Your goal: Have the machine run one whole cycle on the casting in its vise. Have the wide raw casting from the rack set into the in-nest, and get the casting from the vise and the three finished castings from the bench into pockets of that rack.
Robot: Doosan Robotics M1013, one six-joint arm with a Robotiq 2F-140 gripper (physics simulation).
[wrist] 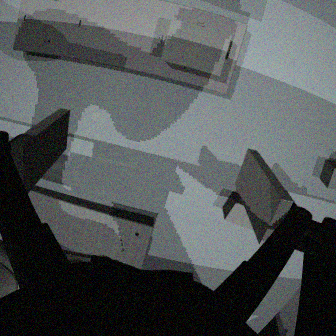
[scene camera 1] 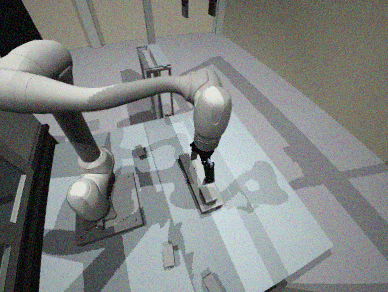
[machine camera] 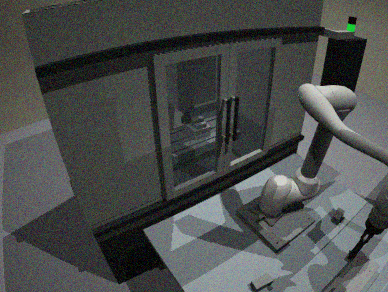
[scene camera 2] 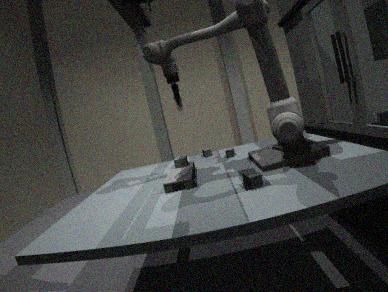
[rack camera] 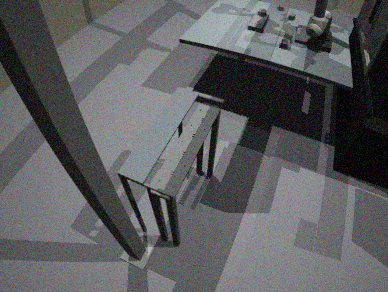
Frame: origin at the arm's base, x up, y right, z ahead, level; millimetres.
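Where they show: gripper, fingertip midpoint: [wrist: 154, 147] [scene camera 1: 199, 171] [scene camera 2: 181, 110]; arm's base, origin of the base link: [scene camera 1: 98, 210] [machine camera: 268, 211] [scene camera 2: 292, 146].
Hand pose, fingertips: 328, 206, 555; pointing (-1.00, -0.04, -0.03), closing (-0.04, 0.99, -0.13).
Each offset is from my fingertips to the top centre of the thing, as dx, dy, dz. "*": to the spot under its first point. Level surfaces: height alone.
My gripper [scene camera 1: 202, 162] [scene camera 2: 178, 102] [wrist: 154, 147] is open and empty, high above the bench beside the rack. The long rack @(-321, -105, +87) [scene camera 2: 172, 187] [wrist: 100, 56] lies on the bench with the wide raw casting @(-275, +33, +66) [scene camera 1: 208, 194] [scene camera 2: 181, 161] [wrist: 197, 50] at one end. Three finished castings stand apart on the bench in scene camera 1: one @(-325, -515, -184) [scene camera 1: 141, 151] near the robot base, another @(-325, +204, -287) [scene camera 1: 168, 255], and a third @(-325, +432, -161) [scene camera 1: 212, 282] at the lower edge. The vise area [machine camera: 200, 124] shows dimly through the machine's closed doors; its casting is unclear. I cannot identify the in-nest.
The robot base plate [scene camera 1: 132, 220] [machine camera: 280, 242] is on the bench @(dx -375) [scene camera 2: 120, 225]. The machine [machine camera: 110, 135] stands alongside, with a green signal light @(* +672, -1490, -701) [machine camera: 351, 28]. A long narrow stand [rack camera: 175, 187] and a slanted post [rack camera: 75, 135] stand beyond the bench. Dark overhead hardware @(* +546, -254, +158) [scene camera 2: 131, 12] hangs above.
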